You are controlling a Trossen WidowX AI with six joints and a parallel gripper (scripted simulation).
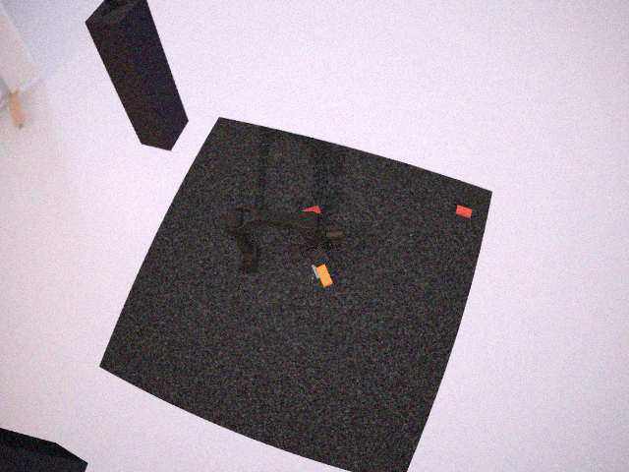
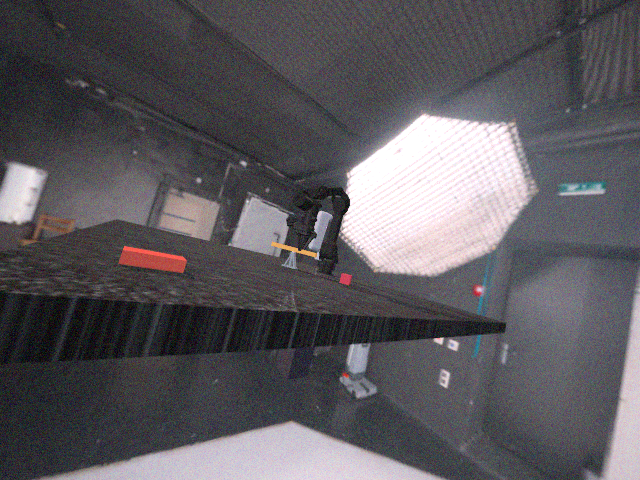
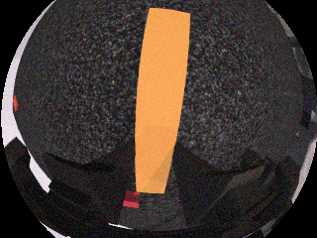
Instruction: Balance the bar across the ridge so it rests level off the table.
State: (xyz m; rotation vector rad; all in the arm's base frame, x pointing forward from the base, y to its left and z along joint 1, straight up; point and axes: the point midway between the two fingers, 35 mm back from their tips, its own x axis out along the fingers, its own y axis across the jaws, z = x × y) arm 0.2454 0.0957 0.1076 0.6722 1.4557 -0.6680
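The orange bar is 20 mm ahead of my gripper tip and 20 mm to the right of it. Also, from my gripper tip: red block 490 mm ahead, 400 mm to the left, 60 mm below.
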